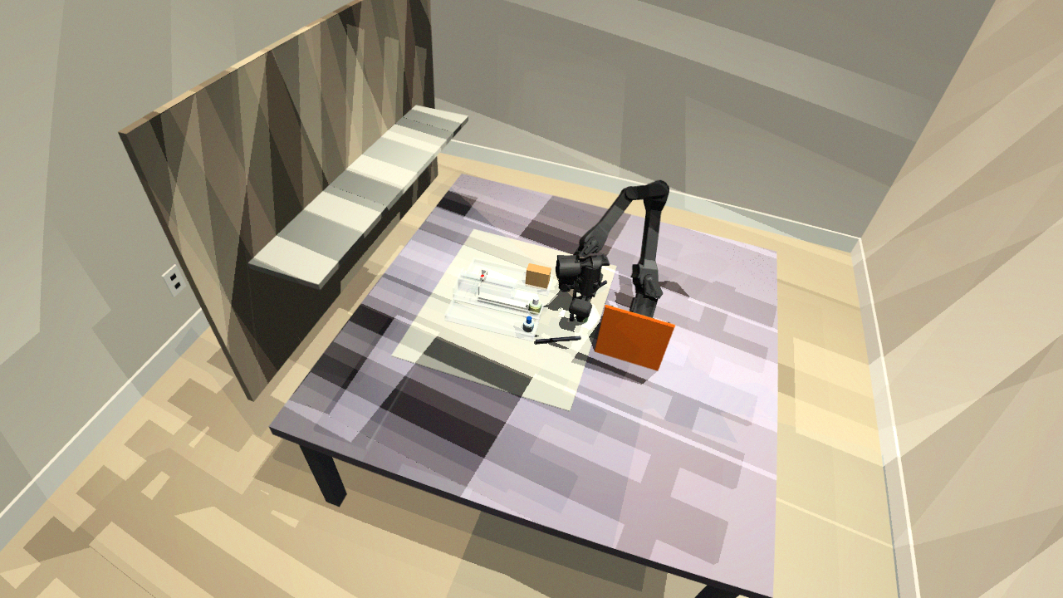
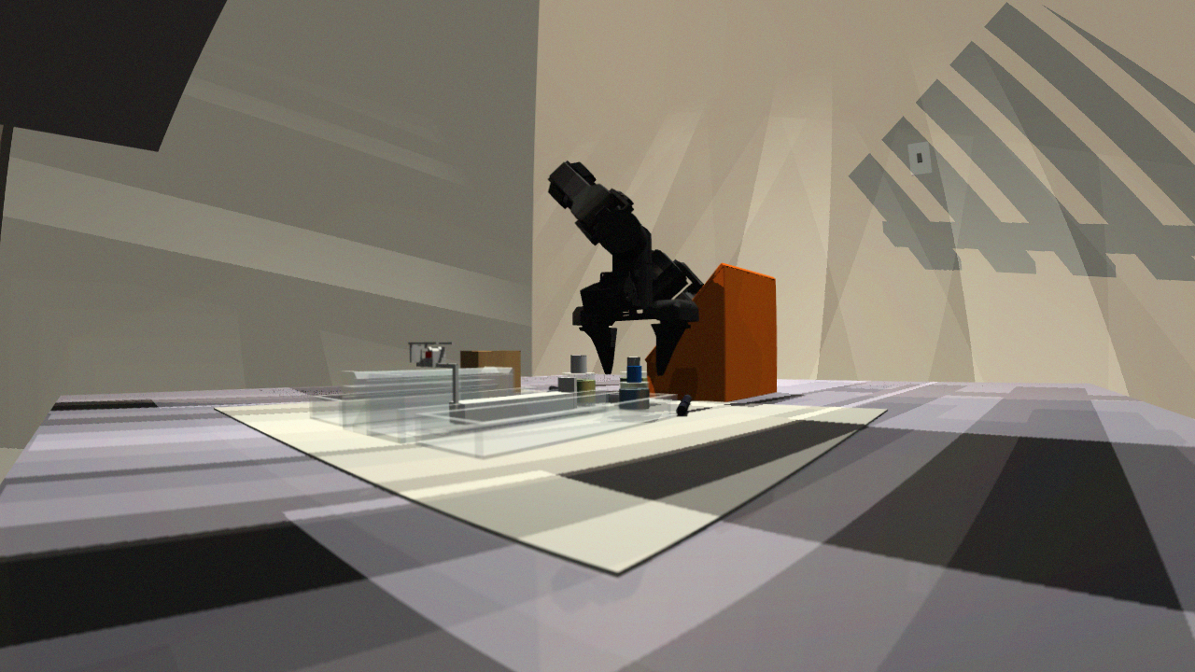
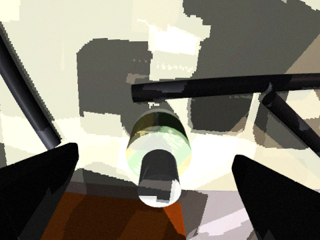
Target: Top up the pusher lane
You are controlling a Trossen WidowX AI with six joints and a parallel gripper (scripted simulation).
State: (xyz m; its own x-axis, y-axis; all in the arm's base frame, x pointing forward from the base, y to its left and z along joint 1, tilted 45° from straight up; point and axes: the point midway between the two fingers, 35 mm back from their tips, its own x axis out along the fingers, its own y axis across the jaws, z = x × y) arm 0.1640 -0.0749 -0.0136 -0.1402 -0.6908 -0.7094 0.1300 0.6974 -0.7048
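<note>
Now: gripper tip 150 mm short of the blue-lidded jar and 90 mm to the right of it. Also, from my gripper tip: brown box (160 mm ahead, 120 mm to the right); then transparent lane (290 mm ahead, 20 mm to the right, 20 mm below); then shelf (660 mm ahead, 60 mm to the right, 330 mm above).
</note>
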